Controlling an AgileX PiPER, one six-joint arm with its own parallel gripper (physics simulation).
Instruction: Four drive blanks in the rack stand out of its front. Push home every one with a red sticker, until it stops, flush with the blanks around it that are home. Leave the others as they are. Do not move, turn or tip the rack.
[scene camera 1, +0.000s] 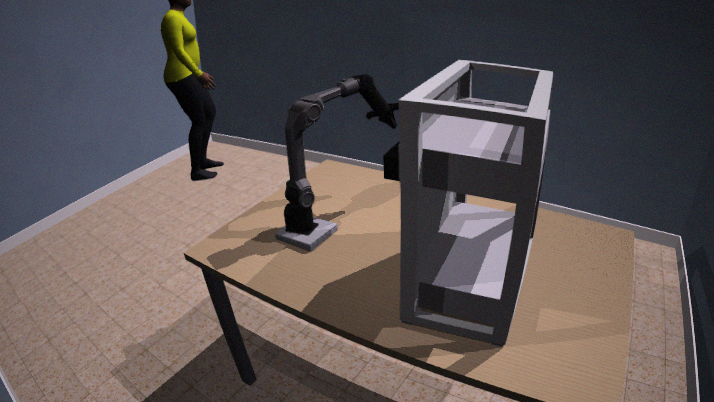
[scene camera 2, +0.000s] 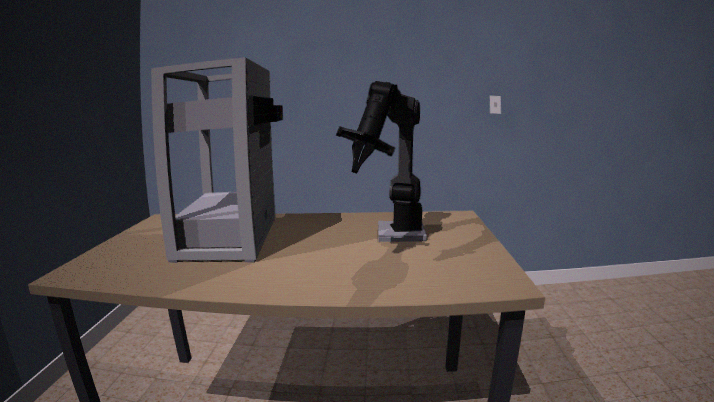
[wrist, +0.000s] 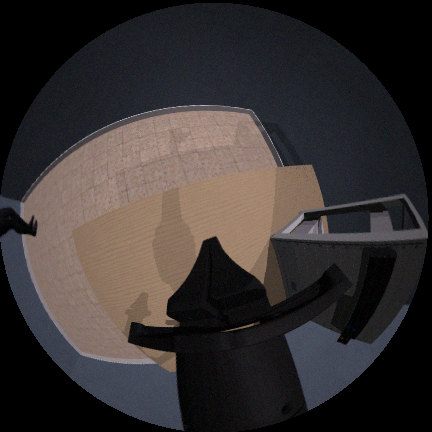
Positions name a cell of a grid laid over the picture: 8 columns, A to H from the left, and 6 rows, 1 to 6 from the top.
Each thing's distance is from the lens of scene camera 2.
my gripper (scene camera 2: D3): 106 cm
grey rack (scene camera 2: C4): 128 cm
